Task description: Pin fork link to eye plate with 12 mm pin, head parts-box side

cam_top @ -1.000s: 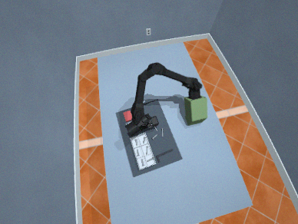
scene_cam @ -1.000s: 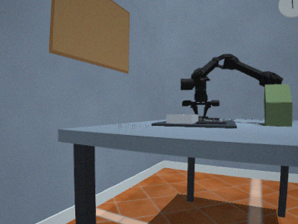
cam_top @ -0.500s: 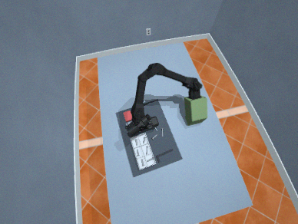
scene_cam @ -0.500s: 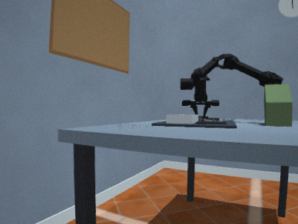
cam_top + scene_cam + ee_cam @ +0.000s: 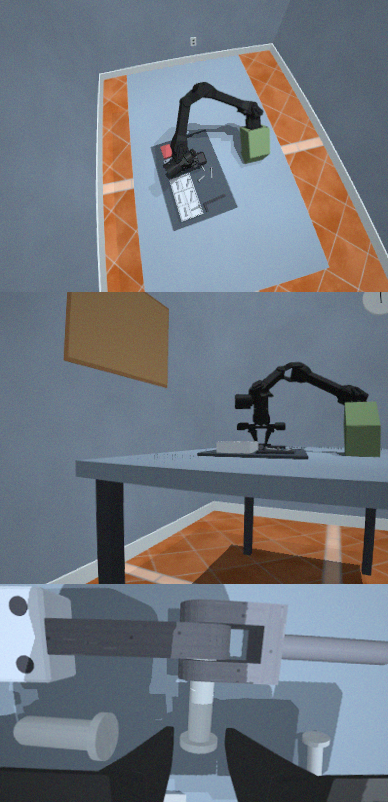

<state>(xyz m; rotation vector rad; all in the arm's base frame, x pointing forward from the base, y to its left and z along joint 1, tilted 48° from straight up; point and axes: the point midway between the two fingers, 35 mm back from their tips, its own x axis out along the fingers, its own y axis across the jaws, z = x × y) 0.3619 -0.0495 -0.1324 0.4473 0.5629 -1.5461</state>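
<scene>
Now: hand 2 cm short of the eye plate, 5 cm to the left of it and 3 cm above it. From my hand the other things lie so: thick headed pin 7 cm ahead, 3 cm below; then dark mat 5 cm to the left, 5 cm below; then thin headed pin 7 cm behind, 2 cm to the left, 4 cm below.
</scene>
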